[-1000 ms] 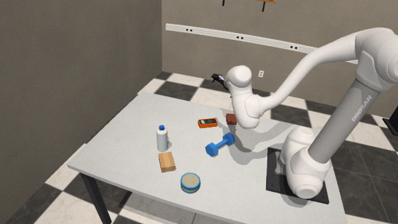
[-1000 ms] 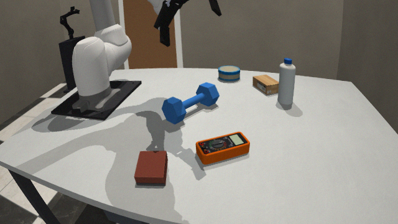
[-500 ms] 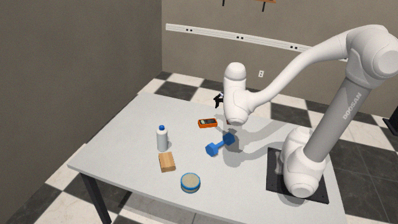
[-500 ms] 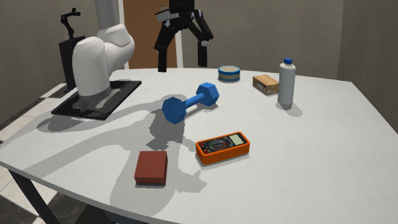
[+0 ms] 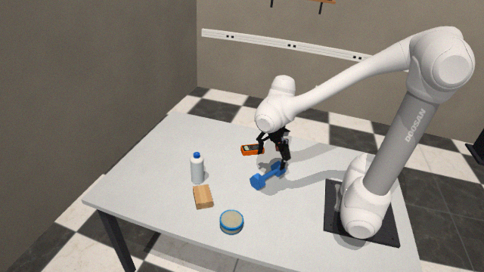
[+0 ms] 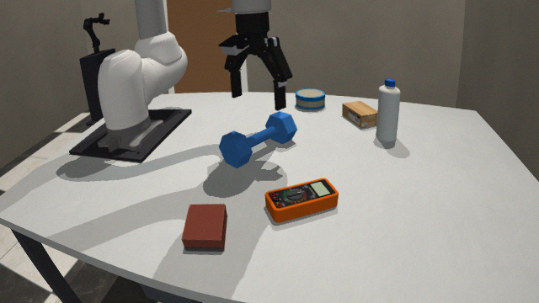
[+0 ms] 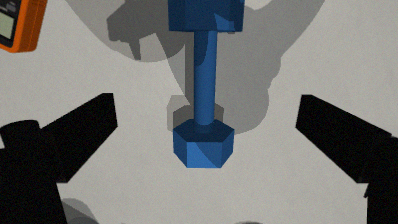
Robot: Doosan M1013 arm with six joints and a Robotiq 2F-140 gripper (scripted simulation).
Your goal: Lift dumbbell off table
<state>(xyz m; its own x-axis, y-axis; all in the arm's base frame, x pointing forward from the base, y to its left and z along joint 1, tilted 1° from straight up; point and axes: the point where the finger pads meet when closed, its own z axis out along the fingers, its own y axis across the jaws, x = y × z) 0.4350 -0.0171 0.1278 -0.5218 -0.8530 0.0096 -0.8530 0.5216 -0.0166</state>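
Right now my hand is 100 mm above the blue dumbbell. From my hand the other things lie so: white bottle 330 mm ahead, 130 mm to the left, 60 mm below; then round tin 330 mm to the left, 110 mm below, 90 mm ahead.
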